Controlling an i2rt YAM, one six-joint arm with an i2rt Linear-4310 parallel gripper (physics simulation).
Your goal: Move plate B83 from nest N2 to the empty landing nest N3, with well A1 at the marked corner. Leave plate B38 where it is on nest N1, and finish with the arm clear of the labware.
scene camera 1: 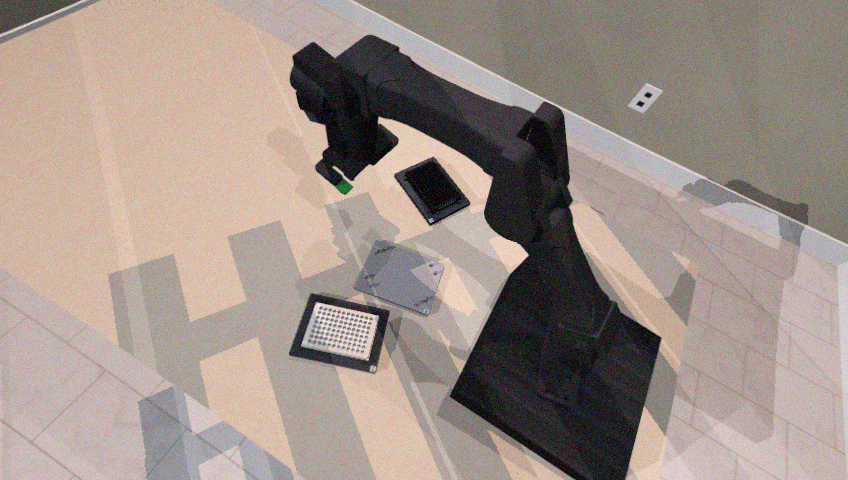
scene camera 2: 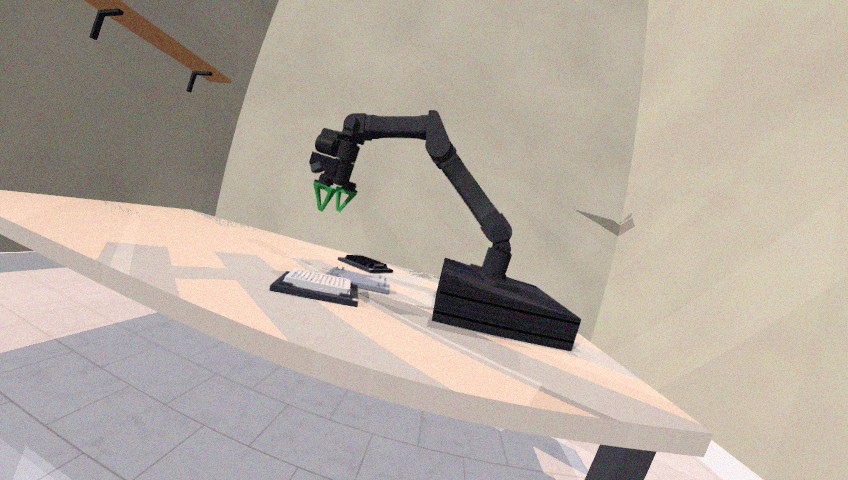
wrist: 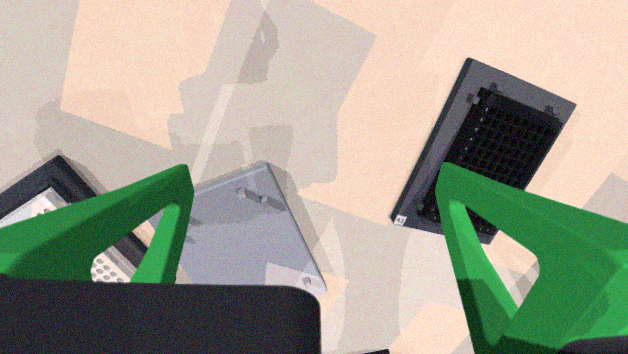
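Observation:
My gripper (scene camera 1: 345,187) (scene camera 2: 330,209) (wrist: 314,177) is open and empty, high above the table. A black well plate (scene camera 1: 434,185) (scene camera 2: 367,261) (wrist: 510,137) sits in a dark nest (scene camera 1: 412,195) (wrist: 457,107), partly behind the right finger in the wrist view; an A1 label (wrist: 400,220) marks the nest's near-left corner there. A white well plate (scene camera 1: 339,330) (scene camera 2: 318,281) (wrist: 107,267) sits in another dark nest (scene camera 1: 381,336) (wrist: 75,182), partly hidden by the left finger. Between them lies the empty blue-grey nest (scene camera 1: 395,276) (scene camera 2: 363,279) (wrist: 240,235). The plate numbers cannot be read.
The arm's black base block (scene camera 1: 553,356) (scene camera 2: 505,309) stands to the right of the nests in both scene views. The table's front edge (scene camera 2: 357,377) runs across scene camera 2. A wall shelf (scene camera 2: 166,44) hangs at the upper left. Shadows cross the table around the nests.

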